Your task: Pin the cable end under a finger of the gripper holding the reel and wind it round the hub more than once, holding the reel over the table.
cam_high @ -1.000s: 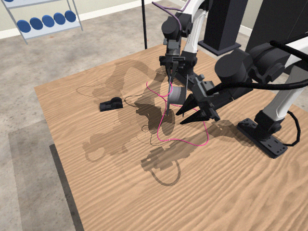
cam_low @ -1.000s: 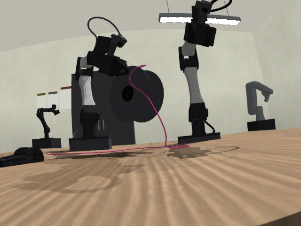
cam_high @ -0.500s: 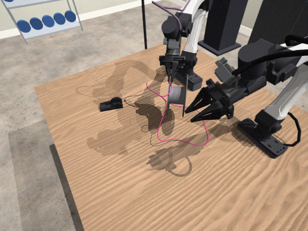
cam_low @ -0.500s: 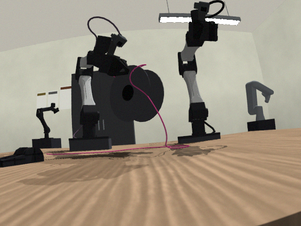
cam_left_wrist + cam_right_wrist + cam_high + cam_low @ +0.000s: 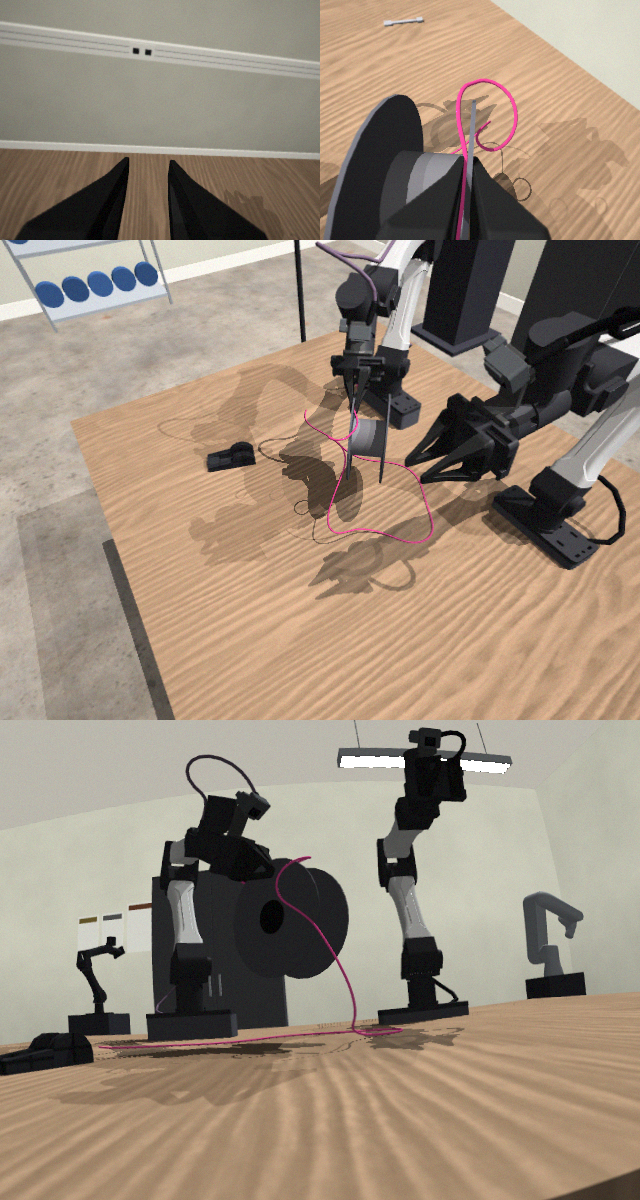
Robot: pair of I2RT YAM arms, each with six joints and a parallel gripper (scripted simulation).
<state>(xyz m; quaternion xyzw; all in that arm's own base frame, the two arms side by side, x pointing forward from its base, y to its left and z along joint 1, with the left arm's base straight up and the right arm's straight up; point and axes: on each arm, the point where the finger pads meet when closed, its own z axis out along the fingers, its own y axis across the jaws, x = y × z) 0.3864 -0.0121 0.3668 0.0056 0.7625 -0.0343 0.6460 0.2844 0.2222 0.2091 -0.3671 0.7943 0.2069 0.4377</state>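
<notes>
Right now my right hand is 7 cm above the dark grey reel, 2 cm to the right of it and 2 cm past it. Round my right hand: small grey tool: 55 cm to the left, 26 cm below, 17 cm ahead; then small black device: 27 cm to the right, 24 cm below, 19 cm ahead.
</notes>
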